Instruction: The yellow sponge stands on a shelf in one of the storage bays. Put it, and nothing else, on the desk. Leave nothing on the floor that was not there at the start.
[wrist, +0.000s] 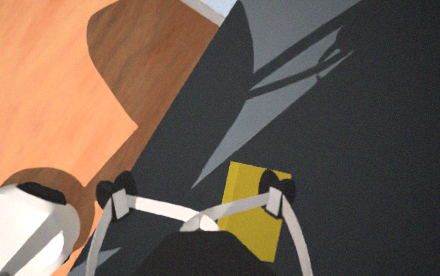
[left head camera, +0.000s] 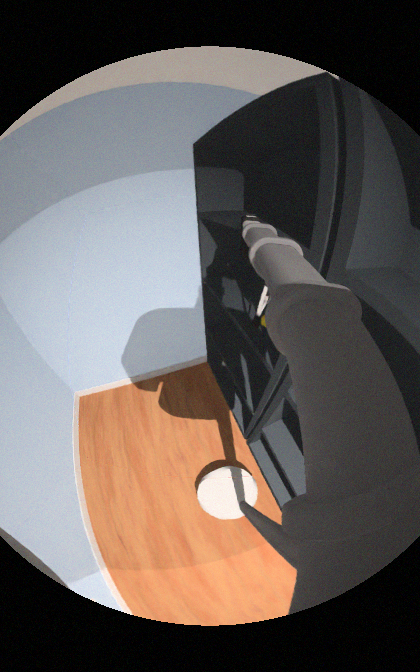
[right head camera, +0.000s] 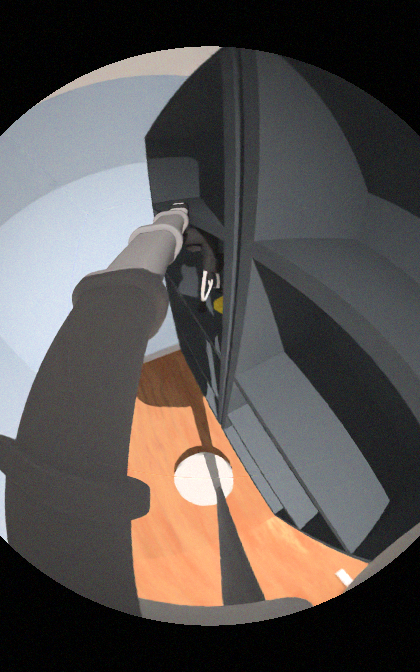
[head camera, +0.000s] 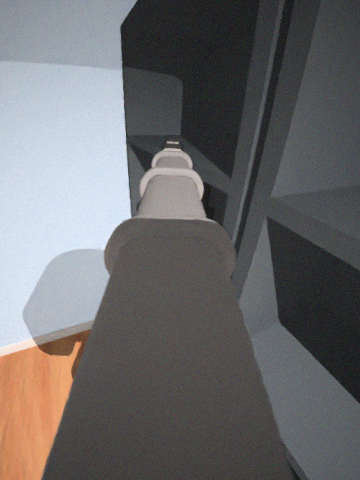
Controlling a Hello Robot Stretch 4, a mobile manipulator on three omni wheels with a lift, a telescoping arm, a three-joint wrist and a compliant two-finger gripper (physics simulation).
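Frame: origin at the robot's base, x right, y ahead, z up, level; centimetres.
Where they show: gripper, fingertip midpoint: point(wrist: 198, 186).
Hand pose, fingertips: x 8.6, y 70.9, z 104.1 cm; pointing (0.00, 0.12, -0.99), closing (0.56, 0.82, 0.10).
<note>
After its pixels a point has its place.
The yellow sponge point(wrist: 255, 230) @(z 100.8, x 16.9, y 73.2 cm) point(right head camera: 219, 304) point(left head camera: 263, 321) stands on a dark shelf point(wrist: 360, 150) @(z 96.3, x 19.4, y 92.0 cm) in the storage bay at the far end of the arm. My gripper point(wrist: 198, 186) @(z 104.1, x 8.6, y 70.9 cm) point(right head camera: 210, 295) is open, with its two fingertips wide apart and nothing between them. In the wrist view the right fingertip overlaps the upper right part of the sponge, and the left fingertip is over the dark shelf left of it. Whether the fingertip touches the sponge I cannot tell. The gripper body hides the sponge's lower left part. The desk does not show in these views.
My extended arm point(head camera: 172, 310) @(z 145.9, x 0.0, y 14.8 cm) point(left head camera: 350, 380) point(right head camera: 85, 360) reaches along the dark storage unit point(head camera: 250, 125) @(z 151.7, x 12.5, y 46.4 cm) point(right head camera: 240, 175). A bay divider stands close right of the gripper. A white round object point(left head camera: 215, 492) point(right head camera: 197, 482) is low over the floor. A pale blue wall point(head camera: 55, 175) @(z 123.3, x -59.9, y 113.8 cm) is at left.
</note>
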